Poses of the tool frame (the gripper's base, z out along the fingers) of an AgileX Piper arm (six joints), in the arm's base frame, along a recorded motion.
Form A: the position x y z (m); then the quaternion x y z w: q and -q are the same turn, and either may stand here.
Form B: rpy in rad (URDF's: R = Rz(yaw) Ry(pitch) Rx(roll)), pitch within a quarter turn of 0, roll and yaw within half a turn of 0; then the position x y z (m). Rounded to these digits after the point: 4 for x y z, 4 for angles.
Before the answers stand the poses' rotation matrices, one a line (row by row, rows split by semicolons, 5 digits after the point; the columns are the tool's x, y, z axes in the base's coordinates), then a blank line. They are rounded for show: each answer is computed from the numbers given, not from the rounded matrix.
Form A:
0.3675, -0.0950, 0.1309, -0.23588, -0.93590, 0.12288, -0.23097
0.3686, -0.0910, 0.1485, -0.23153, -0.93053, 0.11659, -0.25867
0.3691, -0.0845, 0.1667, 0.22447, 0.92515, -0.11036, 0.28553
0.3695, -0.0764, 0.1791, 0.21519, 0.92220, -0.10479, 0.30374
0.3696, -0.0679, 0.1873, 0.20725, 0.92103, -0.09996, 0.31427
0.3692, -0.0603, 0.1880, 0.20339, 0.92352, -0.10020, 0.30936
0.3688, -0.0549, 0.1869, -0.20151, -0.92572, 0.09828, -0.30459
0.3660, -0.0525, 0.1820, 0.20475, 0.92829, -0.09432, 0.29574
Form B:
-0.78203 0.49829 0.37436; 0.38476 0.85852 -0.33897; -0.49030 -0.12105 -0.86311
-0.75897 0.49121 0.42741; 0.37058 0.86560 -0.33676; -0.53539 -0.09720 -0.83899
-0.73617 0.47836 0.47877; 0.35232 0.87487 -0.33239; -0.57786 -0.07601 -0.81259
-0.72287 0.46055 0.51512; 0.33324 0.88542 -0.32400; -0.60532 -0.06255 -0.79352
-0.71657 0.44459 0.53747; 0.31894 0.89411 -0.31440; -0.62033 -0.05387 -0.78249
-0.72586 0.43767 0.53064; 0.31367 0.89718 -0.31091; -0.61216 -0.05923 -0.78851
-0.73324 0.43295 0.52432; 0.31321 0.89947 -0.30472; -0.60354 -0.05920 -0.79513
-0.74123 0.43592 0.51044; 0.32435 0.89836 -0.29622; -0.58769 -0.05401 -0.80728

-3.0023, 0.5124, 2.6844, 0.3675, -0.0950, 0.1309
-3.0263, 0.5650, 2.6874, 0.3686, -0.0910, 0.1485
-3.0483, 0.6161, 2.6952, 0.3691, -0.0845, 0.1667
-3.0629, 0.6502, 2.7096, 0.3695, -0.0764, 0.1791
-3.0729, 0.6692, 2.7228, 0.3696, -0.0679, 0.1873
-3.0666, 0.6588, 2.7337, 0.3692, -0.0603, 0.1880
-3.0673, 0.6479, 2.7379, 0.3688, -0.0549, 0.1869
-3.0748, 0.6282, 2.7291, 0.3660, -0.0525, 0.1820

